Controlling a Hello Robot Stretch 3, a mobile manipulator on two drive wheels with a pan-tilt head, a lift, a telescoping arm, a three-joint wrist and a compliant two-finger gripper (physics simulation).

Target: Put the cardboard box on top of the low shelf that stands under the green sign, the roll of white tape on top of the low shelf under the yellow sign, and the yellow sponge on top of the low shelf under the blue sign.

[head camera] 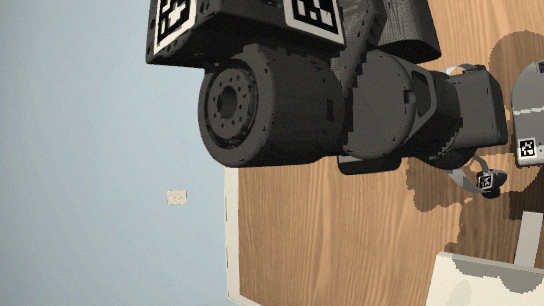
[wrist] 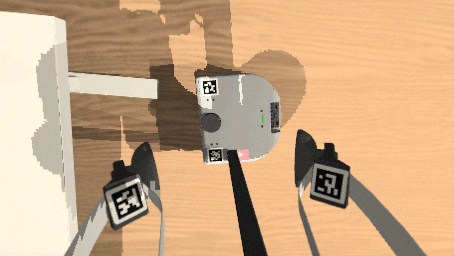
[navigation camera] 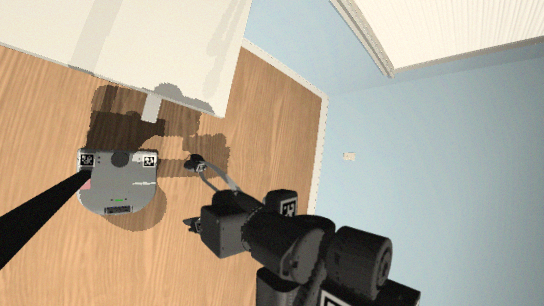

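Where they show: gripper, fingertip midpoint: (wrist: 224, 155) (navigation camera: 190, 191); robot's base, link origin: (wrist: 212, 115) (navigation camera: 120, 158).
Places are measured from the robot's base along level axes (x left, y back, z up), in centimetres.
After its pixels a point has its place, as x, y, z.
My gripper (navigation camera: 193, 195) @(-12.2, 2.2, 86.6) (wrist: 224, 155) @(-12.2, 2.2, 86.6) is open, with its two fingers wide apart and no object between them. In the wrist view it hangs over the wooden floor, with my own base beyond the fingertips. In the head camera view one fingertip shows at the right, and the wrist hides most of the rest. The cardboard box, the roll of white tape, the yellow sponge, the low shelves and the coloured signs do not show in these views.
A white table (head camera: 450, 285) @(-22.9, -22.3, 72.0) (navigation camera: 175, 40) @(-9.7, -35.2, 72.0) (wrist: 25, 75) @(-19.6, -21.6, 72.0) stands beside my base (head camera: 530, 125) @(-11.1, 6.9, 16.0) (navigation camera: 120, 187) @(-0.6, 12.9, 16.0) (wrist: 240, 125) @(2.0, 10.5, 16.0); its foot (head camera: 529, 240) (navigation camera: 151, 107) (wrist: 115, 86) reaches toward the base. A blue wall (head camera: 100, 150) @(-172.0, 15.5, 84.4) (navigation camera: 425, 175) @(-173.7, 3.7, 104.9) with an outlet (head camera: 176, 197) @(-175.1, -9.1, 40.2) (navigation camera: 349, 156) @(-175.0, -8.8, 40.3) runs close to my wrist.
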